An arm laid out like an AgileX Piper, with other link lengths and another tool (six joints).
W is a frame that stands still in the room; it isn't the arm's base.
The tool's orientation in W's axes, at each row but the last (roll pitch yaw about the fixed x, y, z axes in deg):
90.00 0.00 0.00
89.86 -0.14 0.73
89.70 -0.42 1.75
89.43 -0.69 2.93
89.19 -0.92 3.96
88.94 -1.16 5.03
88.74 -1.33 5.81
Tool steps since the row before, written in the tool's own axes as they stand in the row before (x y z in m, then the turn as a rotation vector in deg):
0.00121 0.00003 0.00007 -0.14 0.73 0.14
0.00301 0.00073 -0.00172 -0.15 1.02 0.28
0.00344 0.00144 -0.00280 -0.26 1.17 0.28
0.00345 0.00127 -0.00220 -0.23 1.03 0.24
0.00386 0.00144 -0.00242 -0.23 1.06 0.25
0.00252 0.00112 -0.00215 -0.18 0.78 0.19
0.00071 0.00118 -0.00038 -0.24 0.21 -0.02
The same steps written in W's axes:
0.00121 -0.00007 0.00003 -0.14 -0.14 0.73
0.00299 0.00176 0.00073 -0.15 -0.28 1.02
0.00334 0.00291 0.00145 -0.26 -0.28 1.17
0.00332 0.00239 0.00129 -0.23 -0.24 1.03
0.00366 0.00270 0.00147 -0.23 -0.25 1.06
0.00230 0.00238 0.00113 -0.18 -0.19 0.78
0.00064 0.00047 0.00119 -0.25 0.00 0.20

